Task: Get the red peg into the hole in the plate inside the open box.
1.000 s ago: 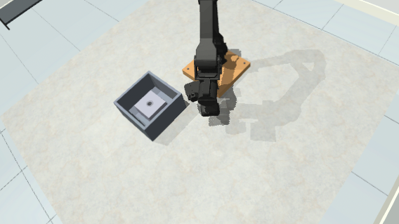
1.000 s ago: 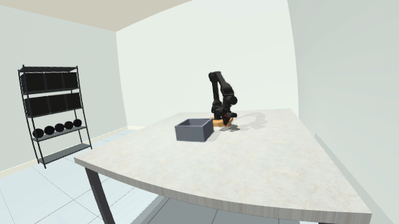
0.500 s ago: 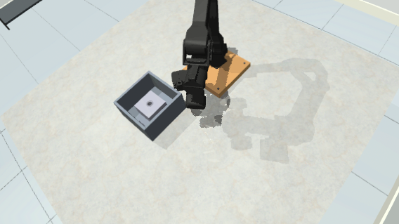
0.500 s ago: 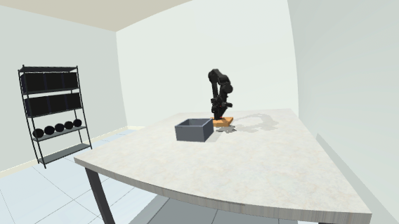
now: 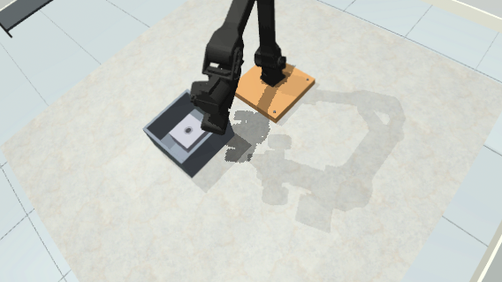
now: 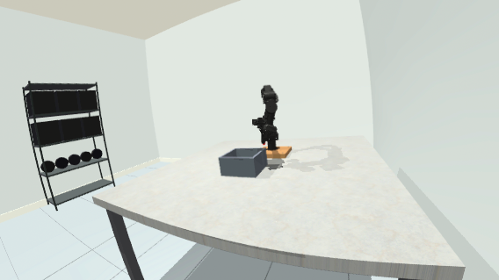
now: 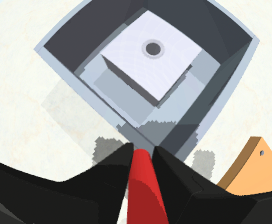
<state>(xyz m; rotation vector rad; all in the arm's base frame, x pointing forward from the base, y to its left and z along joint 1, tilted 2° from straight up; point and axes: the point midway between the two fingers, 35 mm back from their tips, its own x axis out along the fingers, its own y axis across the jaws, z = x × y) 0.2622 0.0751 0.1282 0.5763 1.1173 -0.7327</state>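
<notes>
The red peg is 10 mm behind my gripper tip, 10 mm to the left of it and 30 mm above it. Also, from my gripper tip: plate: 70 mm ahead, 80 mm to the right, 80 mm below; grey box: 70 mm ahead, 80 mm to the right, 100 mm below.
</notes>
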